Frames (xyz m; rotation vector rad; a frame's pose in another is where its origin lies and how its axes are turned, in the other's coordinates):
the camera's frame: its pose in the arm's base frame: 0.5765 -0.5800 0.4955 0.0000 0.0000 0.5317
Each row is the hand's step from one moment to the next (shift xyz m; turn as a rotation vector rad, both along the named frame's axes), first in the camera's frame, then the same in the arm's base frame.
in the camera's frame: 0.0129 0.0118 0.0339 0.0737 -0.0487 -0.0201
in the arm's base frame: 0.0051 0.0167 0.0339 0.0882 -0.0046 -0.0201
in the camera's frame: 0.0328 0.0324 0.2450 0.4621 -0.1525 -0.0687
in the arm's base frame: 0.0118 0.0446 0.2450 0.4756 0.1028 -0.0687
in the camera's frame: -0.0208 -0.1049 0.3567 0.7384 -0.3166 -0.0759
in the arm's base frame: 0.0353 -0.1010 0.3567 0.7970 0.1015 -0.0759
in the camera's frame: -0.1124 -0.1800 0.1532 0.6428 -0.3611 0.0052
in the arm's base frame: -0.0056 -0.2121 0.1532 0.7371 0.0147 0.0052
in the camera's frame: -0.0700 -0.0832 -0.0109 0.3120 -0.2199 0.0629
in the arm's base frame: -0.0182 -0.1072 -0.0109 0.3804 -0.0314 0.0629
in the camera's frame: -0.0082 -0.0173 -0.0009 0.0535 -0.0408 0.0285
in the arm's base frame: 0.0017 -0.0191 -0.0009 0.0668 -0.0080 0.0285
